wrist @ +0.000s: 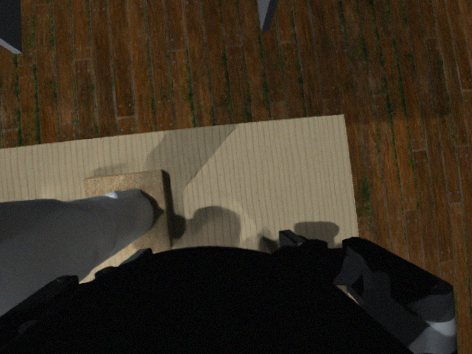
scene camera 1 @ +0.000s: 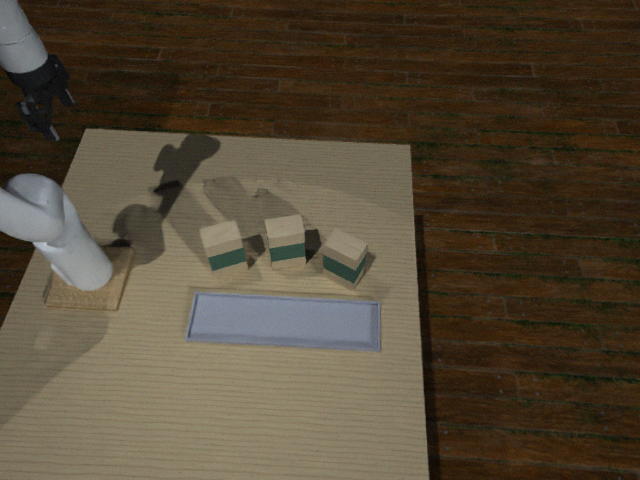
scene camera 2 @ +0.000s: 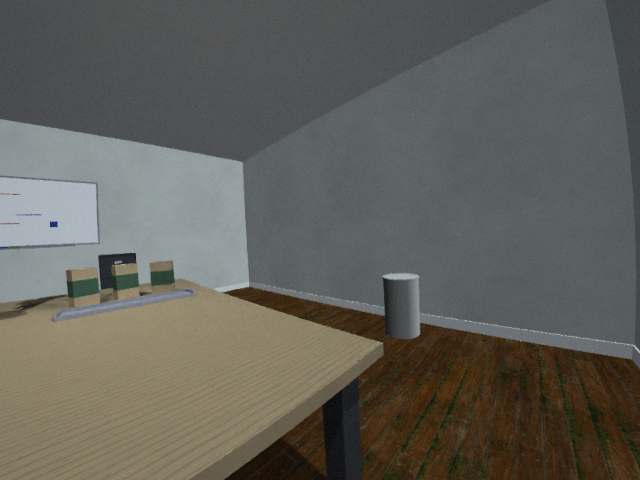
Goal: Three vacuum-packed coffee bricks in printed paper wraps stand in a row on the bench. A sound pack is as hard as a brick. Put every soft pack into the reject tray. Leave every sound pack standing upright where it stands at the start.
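Places are measured from the arm's base along level axes (x down, y right, z back), in metres.
Pixels of known places: gripper, fingertip midpoint: [scene camera 1: 61, 121]; arm's base, link origin: [wrist: 130, 215] [scene camera 1: 91, 272].
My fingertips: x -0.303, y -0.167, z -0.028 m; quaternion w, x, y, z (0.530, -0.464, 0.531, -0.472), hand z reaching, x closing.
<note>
Ahead of a thing's pixels: the offset from my fingertips to its top centre. Level surfaces: height alone.
Three tan coffee packs with green bands stand upright and apart in a row on the bench {dx +0.321 m} [scene camera 1: 310, 413] [scene camera 2: 155, 387] [wrist: 280, 175]: the left pack {dx +0.180, dy +0.162, dz -0.279 m} [scene camera 1: 224, 246] [scene camera 2: 83, 287], the middle pack {dx +0.180, dy +0.153, dz -0.418 m} [scene camera 1: 285, 241] [scene camera 2: 125, 281] and the right pack {dx +0.180, dy +0.208, dz -0.545 m} [scene camera 1: 344, 258] [scene camera 2: 162, 276], turned at an angle. Which are soft cannot be told by looking. The pale blue-grey reject tray {dx +0.307, dy +0.315, dz -0.406 m} [scene camera 1: 284, 321] [scene camera 2: 124, 305] lies in front of the row, with no pack in it. My gripper [scene camera 1: 62, 118] is open and empty, raised at the upper left in scene camera 1, well away from the packs. The packs do not show in the wrist view.
The arm's base stands on a wooden plate [scene camera 1: 123, 266] [wrist: 125, 182] on the bench, left of the packs. In scene camera 2, a grey cylinder [scene camera 2: 401, 307] stands on the floor beyond the bench, and a dark object [scene camera 2: 105, 271] shows behind the packs.
</note>
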